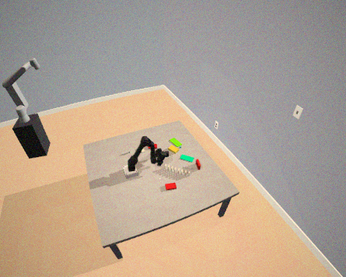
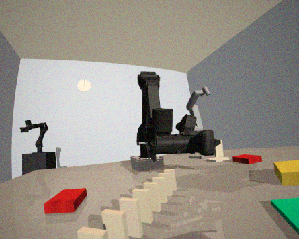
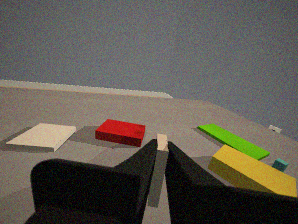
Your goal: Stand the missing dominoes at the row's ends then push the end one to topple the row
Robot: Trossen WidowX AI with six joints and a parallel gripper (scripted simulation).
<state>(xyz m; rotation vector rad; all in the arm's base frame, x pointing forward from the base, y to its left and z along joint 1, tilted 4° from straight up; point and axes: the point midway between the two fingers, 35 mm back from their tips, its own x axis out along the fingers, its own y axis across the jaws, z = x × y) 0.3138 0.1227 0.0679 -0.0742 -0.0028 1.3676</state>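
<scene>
Now: gripper tip 17 cm short of the yellow block, 8 cm above it and 5 cm to the right of it. The rest, counted from my gripper tip: lime slab 24 cm ahead, 17 cm to the left, 9 cm below; teal cube 26 cm ahead, 9 cm below, 7 cm to the left; green slab 27 cm ahead, 11 cm to the right, 9 cm below.
</scene>
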